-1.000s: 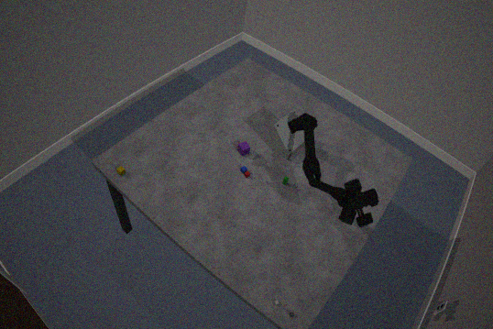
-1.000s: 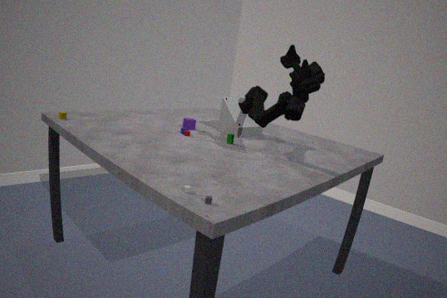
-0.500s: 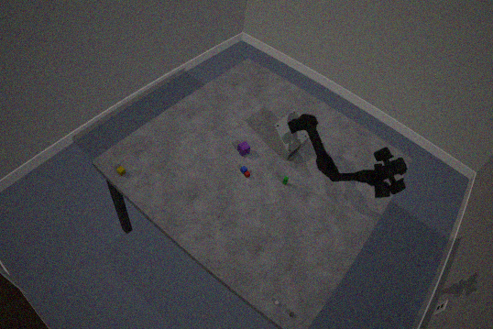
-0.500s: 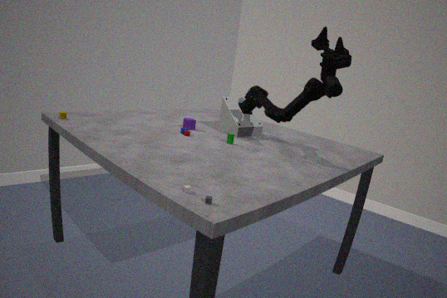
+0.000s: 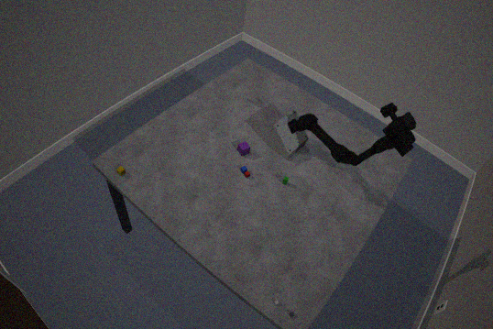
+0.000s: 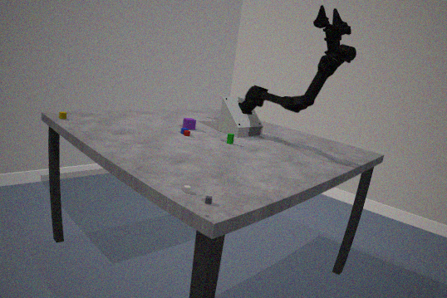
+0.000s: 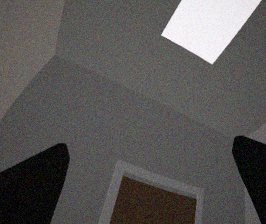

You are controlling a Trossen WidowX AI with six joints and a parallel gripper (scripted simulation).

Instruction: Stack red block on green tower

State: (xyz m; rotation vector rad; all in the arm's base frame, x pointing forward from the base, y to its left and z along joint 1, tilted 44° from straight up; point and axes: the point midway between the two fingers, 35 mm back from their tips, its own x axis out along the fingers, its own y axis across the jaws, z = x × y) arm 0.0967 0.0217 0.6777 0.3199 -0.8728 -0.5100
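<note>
My gripper tip is 62 cm above the red block, 46 cm to the left of it and 27 cm short of it. The rest, counted from my gripper tip: blue cube: 62 cm below, 49 cm to the right, 26 cm ahead; purple cube: 61 cm below, 59 cm to the right, 18 cm ahead; white cube: 63 cm below, 63 cm ahead, 9 cm to the left.
</note>
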